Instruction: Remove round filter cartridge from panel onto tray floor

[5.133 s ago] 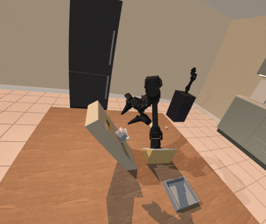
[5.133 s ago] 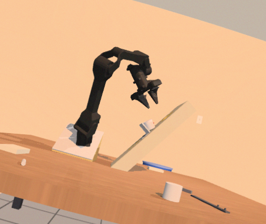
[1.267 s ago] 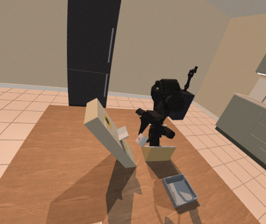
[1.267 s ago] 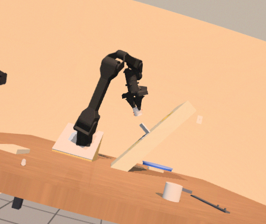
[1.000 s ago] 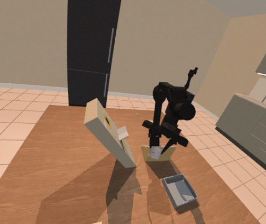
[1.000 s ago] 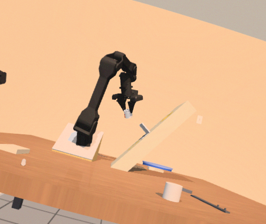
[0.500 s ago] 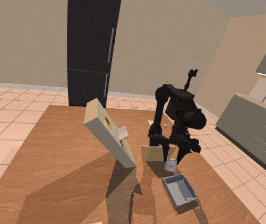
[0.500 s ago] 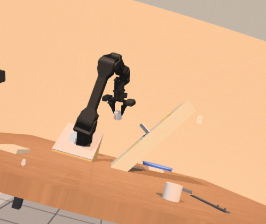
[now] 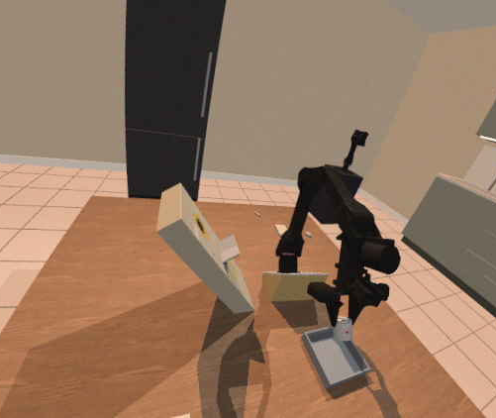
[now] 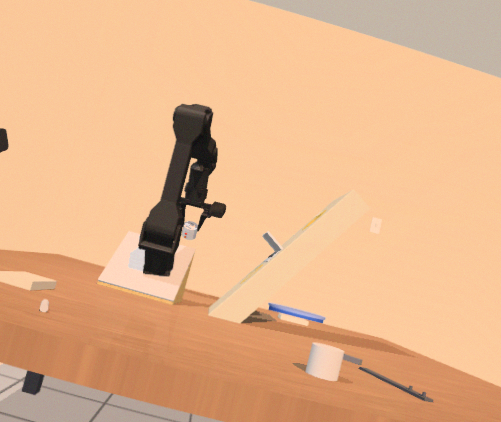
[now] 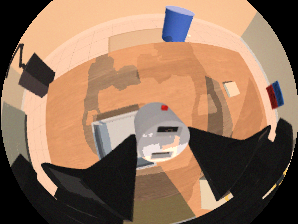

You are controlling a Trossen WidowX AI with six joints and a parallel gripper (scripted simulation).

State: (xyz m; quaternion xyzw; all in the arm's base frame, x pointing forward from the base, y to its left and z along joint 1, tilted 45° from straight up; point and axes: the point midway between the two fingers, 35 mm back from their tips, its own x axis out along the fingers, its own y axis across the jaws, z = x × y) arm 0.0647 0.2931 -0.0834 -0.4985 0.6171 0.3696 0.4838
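My gripper tip is now 19 cm above the tray and 8 cm past it. Also, from my gripper tip: peg: 81 cm to the right, 19 cm below, 14 cm behind; filter cartridge: right at my gripper tip.
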